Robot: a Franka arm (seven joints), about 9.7 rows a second.
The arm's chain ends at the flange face. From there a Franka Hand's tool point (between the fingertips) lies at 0.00 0.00 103.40 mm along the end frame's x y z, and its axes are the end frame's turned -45 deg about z.
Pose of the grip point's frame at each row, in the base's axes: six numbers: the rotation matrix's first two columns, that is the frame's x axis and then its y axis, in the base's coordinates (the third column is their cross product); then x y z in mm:
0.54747 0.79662 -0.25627 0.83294 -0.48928 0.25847 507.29 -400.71 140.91
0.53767 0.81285 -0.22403 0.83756 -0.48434 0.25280 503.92 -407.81 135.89
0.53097 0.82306 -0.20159 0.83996 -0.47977 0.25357 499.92 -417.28 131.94
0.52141 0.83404 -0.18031 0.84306 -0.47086 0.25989 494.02 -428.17 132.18
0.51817 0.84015 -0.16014 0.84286 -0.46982 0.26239 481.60 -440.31 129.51
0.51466 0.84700 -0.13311 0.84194 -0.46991 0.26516 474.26 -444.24 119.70
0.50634 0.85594 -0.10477 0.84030 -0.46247 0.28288 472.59 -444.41 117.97
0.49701 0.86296 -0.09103 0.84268 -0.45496 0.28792 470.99 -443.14 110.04
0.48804 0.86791 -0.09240 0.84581 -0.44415 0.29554 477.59 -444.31 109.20
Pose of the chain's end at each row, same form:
0.97610 0.21732 0.00156 0.20186 -0.90927 0.36398 498.96 -364.01 237.22
0.97243 0.23229 0.02034 0.21205 -0.91725 0.33717 493.89 -374.35 233.21
0.96939 0.24274 0.03676 0.21849 -0.92124 0.32185 488.34 -385.85 229.76
0.96483 0.25681 0.05627 0.22744 -0.92270 0.31127 480.39 -398.44 230.27
0.96239 0.26186 0.07230 0.22959 -0.92629 0.29877 466.59 -412.29 227.90
0.95926 0.26664 0.09337 0.23142 -0.93120 0.28162 457.50 -418.54 218.44
0.95222 0.27823 0.12594 0.23615 -0.93226 0.27411 452.56 -420.50 216.55
0.94730 0.28850 0.13922 0.24443 -0.93191 0.26796 449.58 -420.41 208.61
0.94317 0.29964 0.14364 0.25298 -0.92777 0.27432 455.31 -421.32 207.52

